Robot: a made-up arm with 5 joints.
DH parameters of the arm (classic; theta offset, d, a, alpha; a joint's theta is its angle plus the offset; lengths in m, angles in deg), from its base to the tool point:
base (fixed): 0 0 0.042 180
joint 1: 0 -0.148 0.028 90
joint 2: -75.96 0 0.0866 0
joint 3: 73.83 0 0.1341 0
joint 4: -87.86 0 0 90
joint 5: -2.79 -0.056 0 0
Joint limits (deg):
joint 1: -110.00..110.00
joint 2: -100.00..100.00
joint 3: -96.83..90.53
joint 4: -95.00..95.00
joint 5: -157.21..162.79
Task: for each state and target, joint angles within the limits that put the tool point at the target. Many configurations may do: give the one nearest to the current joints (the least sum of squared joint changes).
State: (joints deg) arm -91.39 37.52 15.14 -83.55 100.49
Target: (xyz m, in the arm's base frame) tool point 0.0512 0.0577 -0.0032
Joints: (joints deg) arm -80.94 75.40 55.94 -72.08 100.49
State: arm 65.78 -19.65 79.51 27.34 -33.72
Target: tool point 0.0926 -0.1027 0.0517
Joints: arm 63.77 4.08 64.50 15.29 -33.72
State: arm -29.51 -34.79 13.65 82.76 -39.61
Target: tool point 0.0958 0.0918 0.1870
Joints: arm -59.63 -56.11 45.13 95.00 -39.61
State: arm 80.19 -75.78 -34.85 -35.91 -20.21
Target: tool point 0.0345 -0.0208 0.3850
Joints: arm 109.83 -59.16 -2.25 -32.97 -20.21
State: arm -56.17 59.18 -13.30 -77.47 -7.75
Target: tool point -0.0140 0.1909 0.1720
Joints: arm -106.35 12.45 34.77 -95.00 -7.75
